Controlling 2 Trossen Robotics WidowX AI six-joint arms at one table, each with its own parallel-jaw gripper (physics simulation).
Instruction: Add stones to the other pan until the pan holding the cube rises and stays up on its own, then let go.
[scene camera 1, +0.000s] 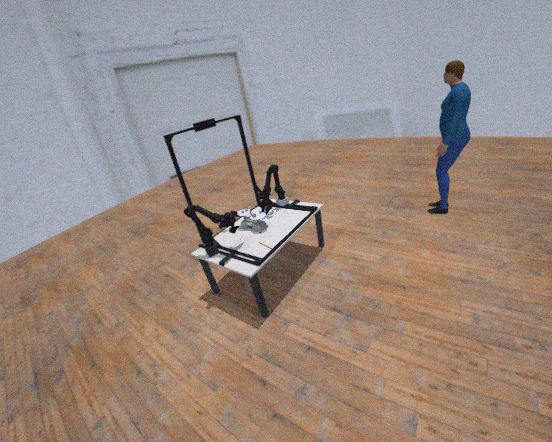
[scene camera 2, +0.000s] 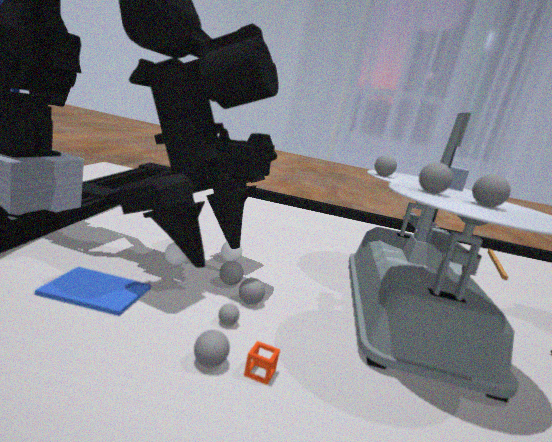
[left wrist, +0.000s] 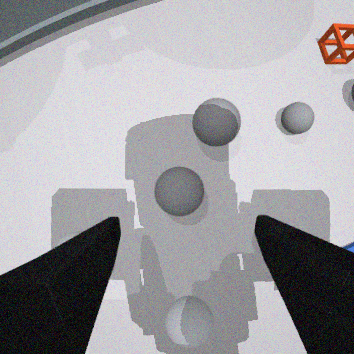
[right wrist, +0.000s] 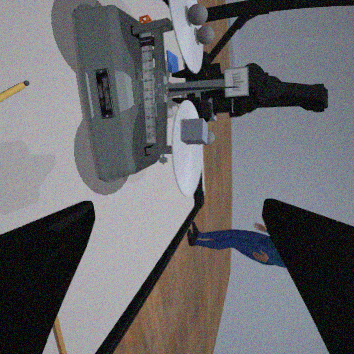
my left gripper: open, holds nothing
my right gripper: open, holds nothing
a blue flat pad: on the table
an orange wire cube: on the table
